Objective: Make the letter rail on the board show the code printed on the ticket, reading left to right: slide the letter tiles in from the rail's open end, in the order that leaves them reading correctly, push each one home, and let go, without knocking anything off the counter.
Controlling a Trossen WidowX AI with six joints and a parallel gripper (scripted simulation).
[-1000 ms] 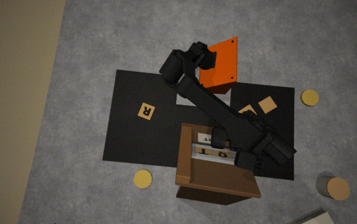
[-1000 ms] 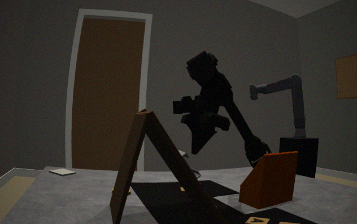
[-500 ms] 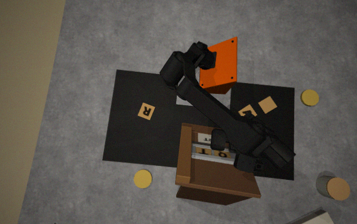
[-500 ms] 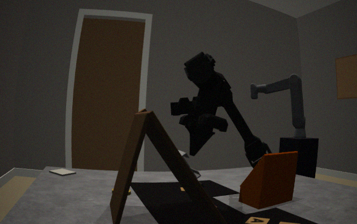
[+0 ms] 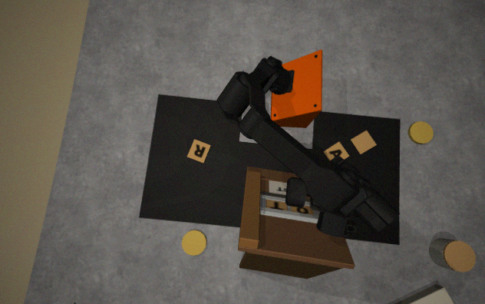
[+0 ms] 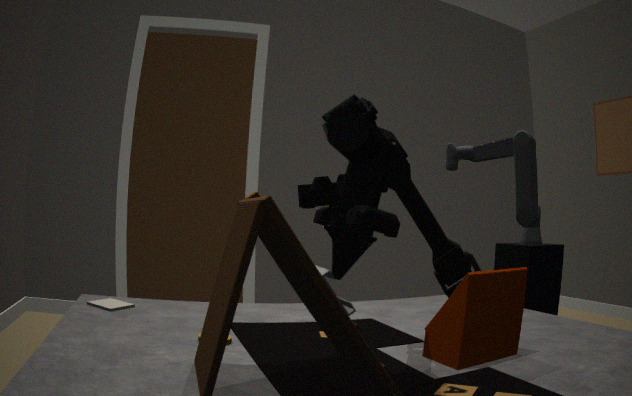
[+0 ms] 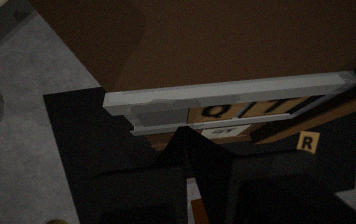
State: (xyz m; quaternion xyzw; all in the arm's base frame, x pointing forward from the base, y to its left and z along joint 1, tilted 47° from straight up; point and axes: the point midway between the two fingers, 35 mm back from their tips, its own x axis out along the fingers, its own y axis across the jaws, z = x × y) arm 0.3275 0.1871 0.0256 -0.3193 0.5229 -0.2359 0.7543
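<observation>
My gripper tip is now 10 mm short of the q tile, 40 mm to the left of it and 10 mm above it. The rest, counted from my gripper tip: black mat (150 mm behind, 100 mm to the right, 180 mm below); white ticket (40 mm behind, 80 mm to the right, 90 mm below).
</observation>
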